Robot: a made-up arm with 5 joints.
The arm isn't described. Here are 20 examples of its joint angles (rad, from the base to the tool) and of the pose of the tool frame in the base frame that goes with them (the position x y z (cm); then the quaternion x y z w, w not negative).
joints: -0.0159 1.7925 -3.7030 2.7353 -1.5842
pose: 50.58 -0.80 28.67 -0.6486 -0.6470 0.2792 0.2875
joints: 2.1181 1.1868 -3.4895 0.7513 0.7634
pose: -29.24 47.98 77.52 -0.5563 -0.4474 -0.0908 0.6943
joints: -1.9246 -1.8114 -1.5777 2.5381 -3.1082
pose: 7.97 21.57 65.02 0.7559 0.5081 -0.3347 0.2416
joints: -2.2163 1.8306 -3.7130 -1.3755 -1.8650
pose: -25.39 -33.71 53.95 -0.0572 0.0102 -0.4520 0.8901
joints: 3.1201 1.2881 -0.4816 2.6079 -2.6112
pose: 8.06 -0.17 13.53 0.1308 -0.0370 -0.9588 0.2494
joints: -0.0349 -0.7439 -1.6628 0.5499 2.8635
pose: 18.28 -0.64 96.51 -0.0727 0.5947 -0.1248 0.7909
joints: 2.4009 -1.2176 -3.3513 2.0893 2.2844
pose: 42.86 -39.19 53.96 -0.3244 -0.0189 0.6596 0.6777
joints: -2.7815 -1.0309 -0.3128 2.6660 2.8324
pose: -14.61 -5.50 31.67 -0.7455 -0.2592 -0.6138 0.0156
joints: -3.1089 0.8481 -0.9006 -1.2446 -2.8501
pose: -43.31 -1.42 8.23 0.7903 -0.1028 -0.5961 0.0975
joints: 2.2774 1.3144 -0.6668 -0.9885 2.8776
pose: -11.11 13.01 -13.29 -0.9415 0.2913 0.1433 0.0907
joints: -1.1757 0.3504 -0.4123 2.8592 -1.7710
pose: 3.26 -7.81 17.87 -0.1638 -0.0502 0.0959 0.9805
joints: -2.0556 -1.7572 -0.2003 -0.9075 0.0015
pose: -3.17 -6.03 68.78 0.0711 -0.1181 0.5124 0.8476
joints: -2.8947 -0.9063 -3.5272 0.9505 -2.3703
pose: 65.40 16.48 56.93 -0.1641 0.0440 -0.8605 0.4803
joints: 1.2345 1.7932 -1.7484 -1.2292 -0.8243
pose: 13.61 38.94 -12.94 -0.4276 -0.7111 -0.5465 0.1137
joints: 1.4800 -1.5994 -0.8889 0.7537 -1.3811
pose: 0.68 7.43 82.65 -0.0904 -0.6405 -0.7617 0.0377
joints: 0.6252 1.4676 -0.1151 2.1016 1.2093
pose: -17.68 -12.76 26.64 -0.1490 0.0448 -0.6006 0.7843
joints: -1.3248 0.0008 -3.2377 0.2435 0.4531
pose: -4.08 16.25 103.27 0.0467 -0.0575 0.9040 0.4210
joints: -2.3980 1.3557 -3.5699 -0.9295 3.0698
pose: -27.16 -24.98 74.81 -0.0010 -0.0004 -0.9441 0.3296
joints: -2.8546 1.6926 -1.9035 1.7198 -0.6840
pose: -23.70 -6.99 -22.81 -0.3400 0.6444 -0.1351 0.6714
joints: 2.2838 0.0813 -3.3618 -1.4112 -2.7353
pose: 14.18 -16.40 78.96 0.5646 -0.4134 0.6963 0.1599
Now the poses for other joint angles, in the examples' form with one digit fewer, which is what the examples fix.
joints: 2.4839 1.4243 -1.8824 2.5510 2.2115
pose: -24.0 18.5 -3.8 0.496 0.068 0.607 0.617
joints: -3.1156 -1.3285 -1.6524 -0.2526 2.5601
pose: 32.0 0.8 91.4 0.044 0.014 0.961 0.274
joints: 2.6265 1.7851 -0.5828 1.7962 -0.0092
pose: 22.9 -13.0 11.1 0.018 0.069 -0.258 0.963
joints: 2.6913 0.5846 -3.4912 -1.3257 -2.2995
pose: 0.8 -0.4 83.2 -0.414 0.312 -0.839 0.166
